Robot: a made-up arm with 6 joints.
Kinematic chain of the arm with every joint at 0, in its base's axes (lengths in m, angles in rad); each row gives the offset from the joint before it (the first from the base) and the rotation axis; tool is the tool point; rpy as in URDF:
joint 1: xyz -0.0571 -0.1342 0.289 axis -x
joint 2: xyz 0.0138 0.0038 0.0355 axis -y
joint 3: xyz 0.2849 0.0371 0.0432 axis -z
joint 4: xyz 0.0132 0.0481 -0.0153 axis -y
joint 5: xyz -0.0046 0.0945 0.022 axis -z
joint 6: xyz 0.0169 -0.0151 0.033 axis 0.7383 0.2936 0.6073
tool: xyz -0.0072 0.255 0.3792 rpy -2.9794 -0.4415 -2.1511
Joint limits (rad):
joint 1: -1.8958..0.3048
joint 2: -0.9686..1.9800
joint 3: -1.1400..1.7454
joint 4: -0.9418..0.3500
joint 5: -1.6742..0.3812
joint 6: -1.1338..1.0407
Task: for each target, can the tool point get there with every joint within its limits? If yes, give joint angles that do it. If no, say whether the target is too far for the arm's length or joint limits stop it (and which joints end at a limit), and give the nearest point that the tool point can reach.
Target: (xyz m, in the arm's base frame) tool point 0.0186 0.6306 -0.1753
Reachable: no: joint limits stop it (at a limit: joint 2, joint 4, joint 5, joint 6) | nearest point 0.0986 0.4637 -0.0740 | short by 0.211 m
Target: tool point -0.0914 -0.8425 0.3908
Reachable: yes | joints -0.9193 1.0089 1.4607 -0.8075 -0.0026 0.7490
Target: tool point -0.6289 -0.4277 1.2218
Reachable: no: too far | nearest point -0.5121 -0.3729 1.0478 | short by 0.217 m
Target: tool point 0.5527 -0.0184 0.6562
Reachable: yes | joints -0.8226 -0.6235 0.7651 -0.7071 -1.4369 -0.8128
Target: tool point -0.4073 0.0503 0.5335
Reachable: yes | joints 0.1135 0.8181 -0.9146 -0.6901 -1.3394 -0.8995
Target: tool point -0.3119 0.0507 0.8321
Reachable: yes | joints -0.2477 0.8420 -0.1049 0.0432 -0.6046 0.2402
